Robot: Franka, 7 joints.
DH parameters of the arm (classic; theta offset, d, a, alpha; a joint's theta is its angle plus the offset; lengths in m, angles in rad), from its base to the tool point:
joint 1: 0 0.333 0 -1.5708
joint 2: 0 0 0 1.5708
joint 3: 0 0.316 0.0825 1.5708
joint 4: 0 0 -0.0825 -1.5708
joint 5: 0 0.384 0 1.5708
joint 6: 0 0 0.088 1.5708
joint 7: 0 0.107 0 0
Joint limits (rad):
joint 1: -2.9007..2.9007
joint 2: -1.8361..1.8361
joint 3: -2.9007..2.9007
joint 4: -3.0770..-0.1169
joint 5: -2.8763..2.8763
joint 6: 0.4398..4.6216
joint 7: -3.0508..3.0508
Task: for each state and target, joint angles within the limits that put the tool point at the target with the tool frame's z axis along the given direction. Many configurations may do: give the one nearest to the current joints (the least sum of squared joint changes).
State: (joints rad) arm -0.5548 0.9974 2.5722 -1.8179 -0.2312 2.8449 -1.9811
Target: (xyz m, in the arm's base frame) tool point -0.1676 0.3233 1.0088 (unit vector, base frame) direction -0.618 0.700 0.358
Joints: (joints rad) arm -0.2824 0.4062 2.6304 -1.4799 -0.1687 3.0669 -1.9811
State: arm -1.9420 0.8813 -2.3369 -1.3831 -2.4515 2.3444 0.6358
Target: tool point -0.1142 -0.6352 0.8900 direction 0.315 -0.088 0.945
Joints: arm -1.3890 0.9712 -1.9030 -0.5253 -2.0254 2.1399 0.6358
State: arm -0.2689 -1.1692 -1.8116 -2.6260 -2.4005 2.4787 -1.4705
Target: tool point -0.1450 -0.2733 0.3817 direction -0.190 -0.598 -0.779
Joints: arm -1.0843 -1.5513 -1.1634 -2.9637 -1.5974 2.0559 -1.4705
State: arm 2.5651 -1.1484 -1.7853 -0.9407 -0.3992 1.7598 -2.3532
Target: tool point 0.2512 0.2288 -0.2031 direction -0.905 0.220 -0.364
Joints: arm 2.6672 -1.7816 -2.5293 -1.8277 -0.6115 2.1133 -2.3532
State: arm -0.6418 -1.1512 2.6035 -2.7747 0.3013 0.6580 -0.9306
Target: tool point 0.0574 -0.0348 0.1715 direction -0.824 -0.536 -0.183
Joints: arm -0.0108 -1.7984 2.6009 -3.0770 1.1085 0.5450 -0.9306
